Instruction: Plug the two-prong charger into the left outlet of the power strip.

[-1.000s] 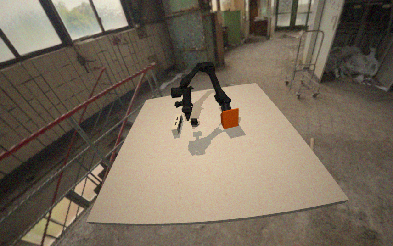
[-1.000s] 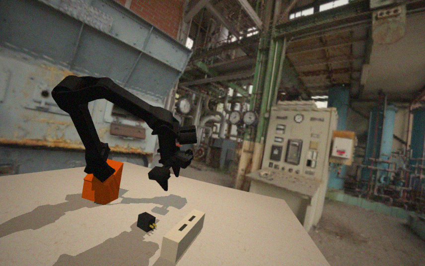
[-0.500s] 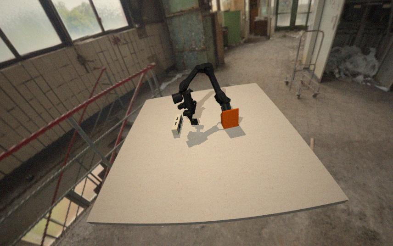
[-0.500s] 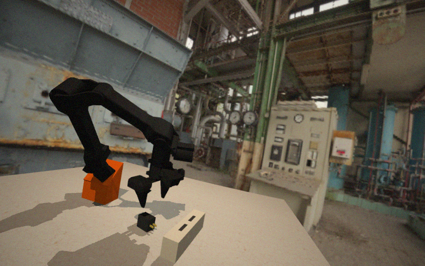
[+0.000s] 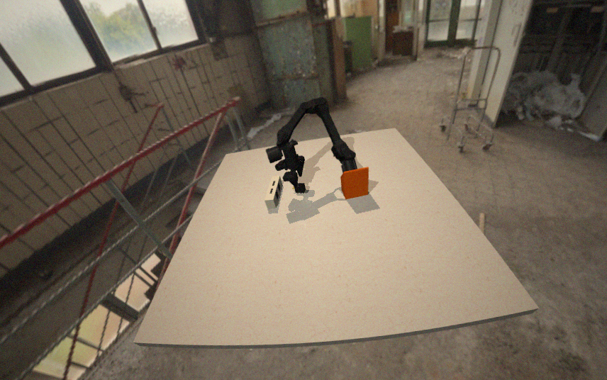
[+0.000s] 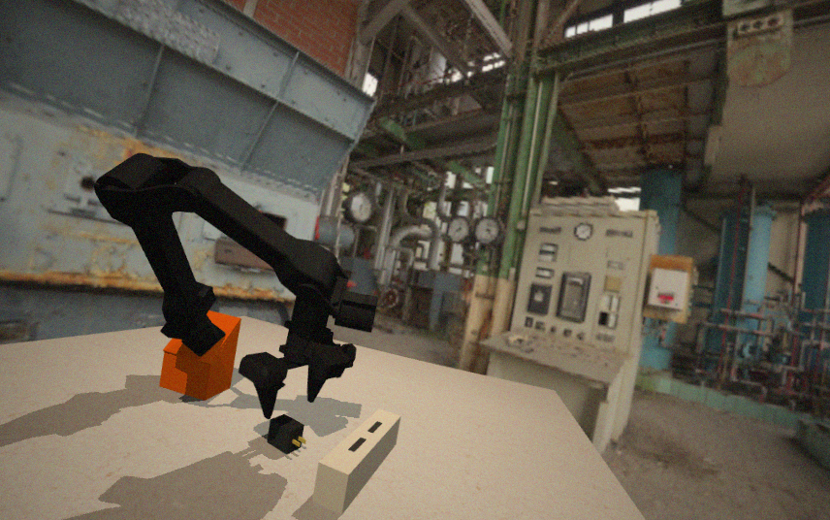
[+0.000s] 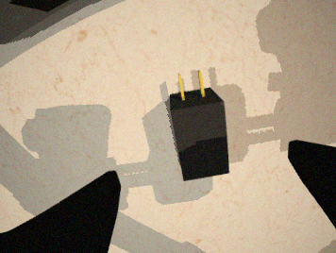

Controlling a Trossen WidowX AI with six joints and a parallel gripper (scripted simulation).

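My gripper tip is 20 mm short of the two-prong charger and 40 mm above it.
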